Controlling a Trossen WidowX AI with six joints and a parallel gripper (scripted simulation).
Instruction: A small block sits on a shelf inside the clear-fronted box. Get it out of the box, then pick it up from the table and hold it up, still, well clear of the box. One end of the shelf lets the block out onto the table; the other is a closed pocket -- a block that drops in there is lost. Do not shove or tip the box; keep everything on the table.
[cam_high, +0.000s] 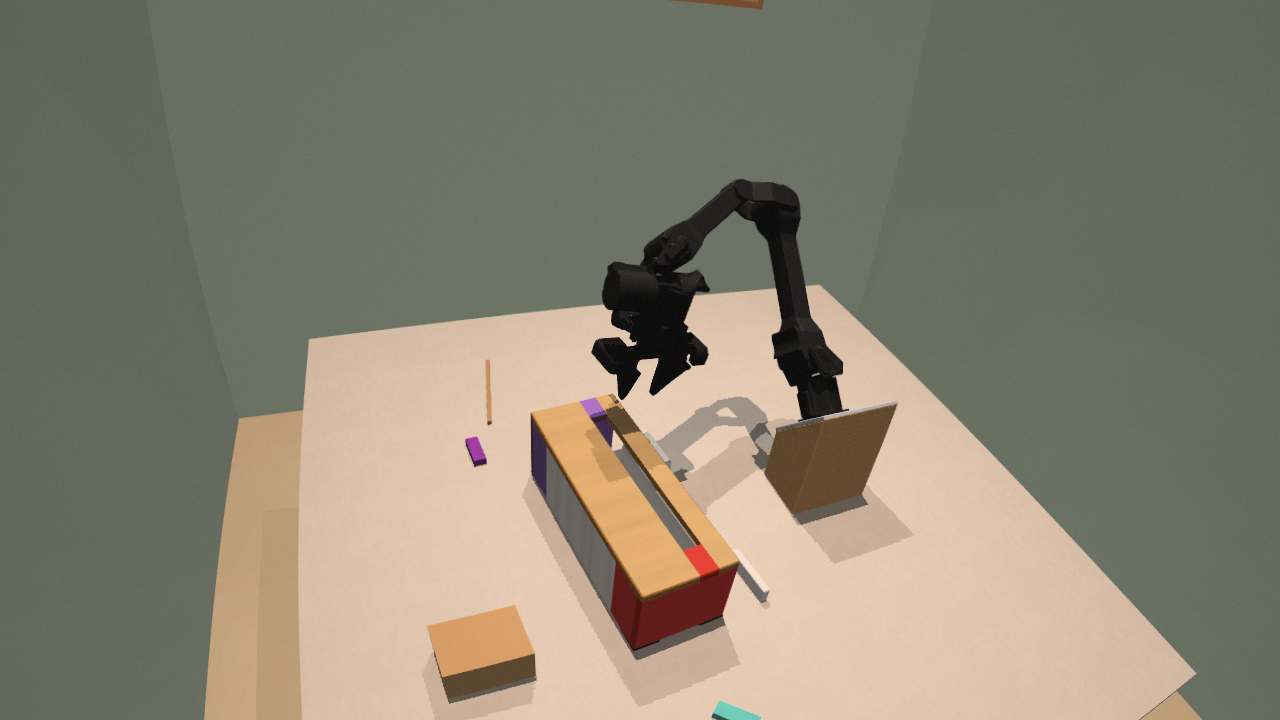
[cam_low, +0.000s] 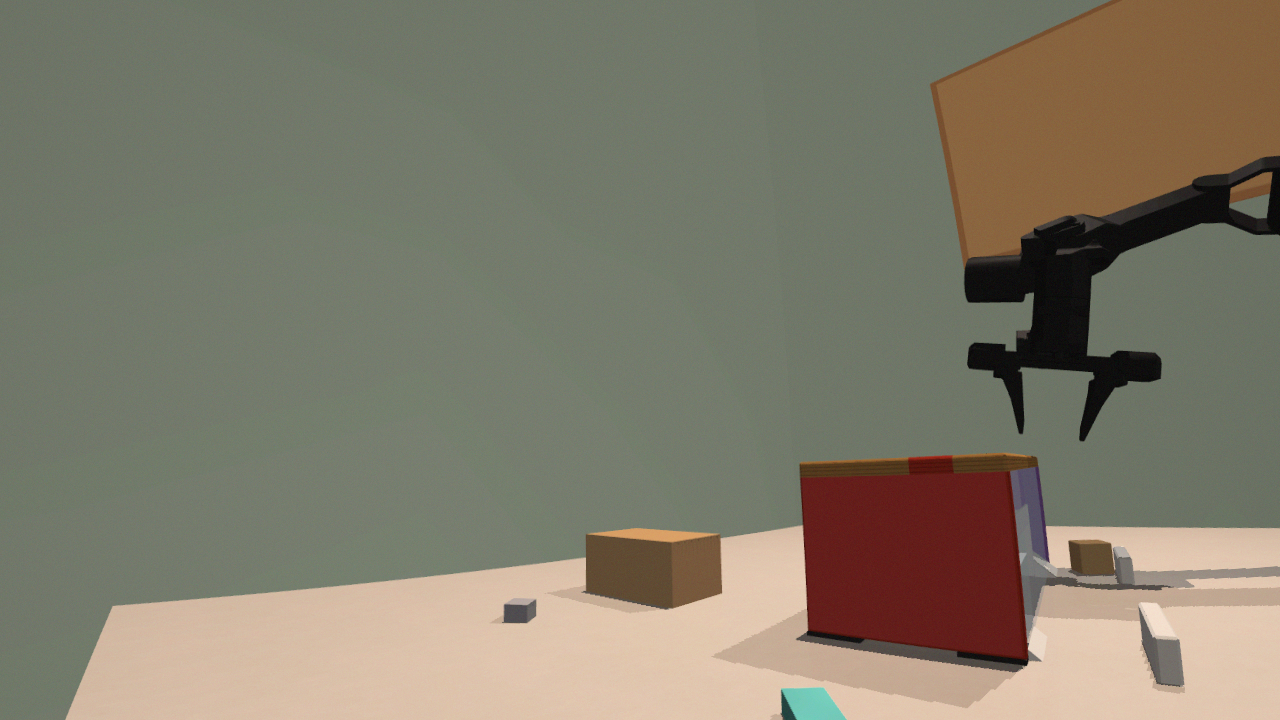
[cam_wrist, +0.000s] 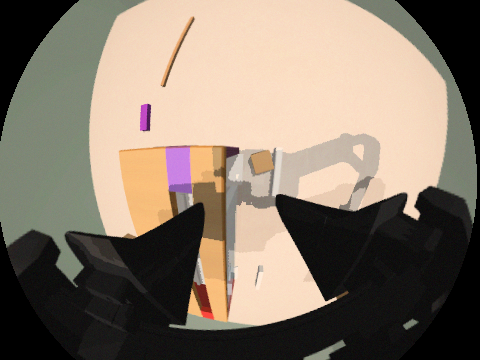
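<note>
Right now my gripper tip is 130 mm above the tan block, 20 mm to the left of it and 20 mm past it. The rest, counted from my gripper tip: long box: 150 mm to the left, 90 mm below, 50 mm ahead; thin orange stick: 270 mm to the right, 180 mm ahead, 150 mm below; purple block: 240 mm ahead, 140 mm below, 110 mm to the right.
</note>
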